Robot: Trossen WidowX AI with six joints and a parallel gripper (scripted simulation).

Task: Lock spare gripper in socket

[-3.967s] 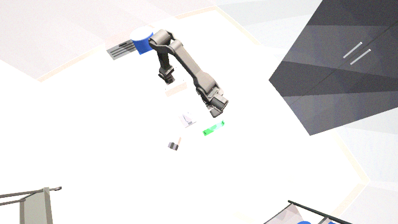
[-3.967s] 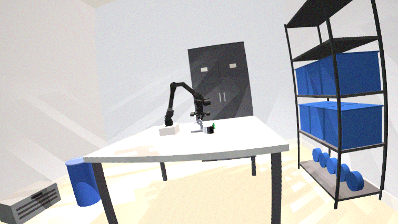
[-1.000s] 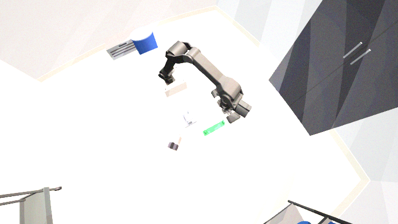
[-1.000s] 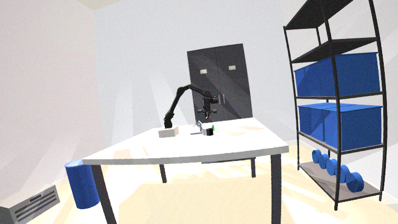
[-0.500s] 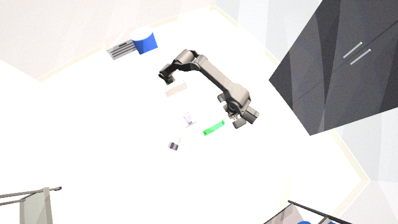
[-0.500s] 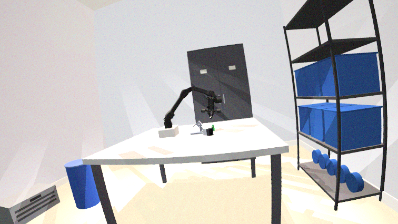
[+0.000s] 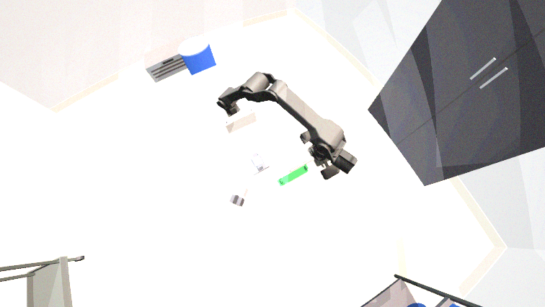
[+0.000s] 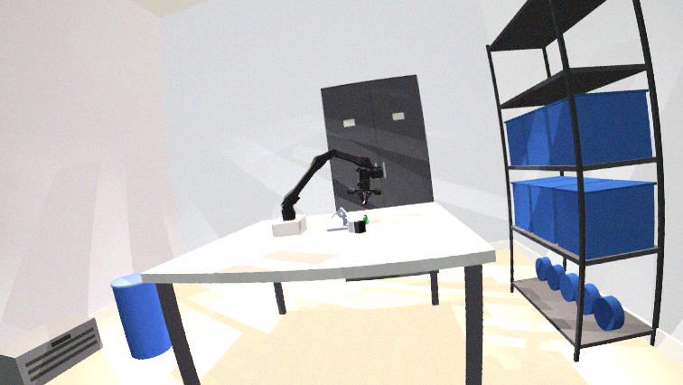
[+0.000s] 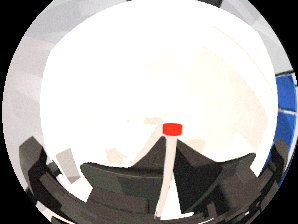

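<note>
My gripper tip is 100 mm to the left of the translucent green bar and 60 mm above it. Also, from my gripper tip: spare gripper 50 mm behind, 330 mm to the right, 50 mm below; mount 130 mm behind, 200 mm to the right, 30 mm below.
</note>
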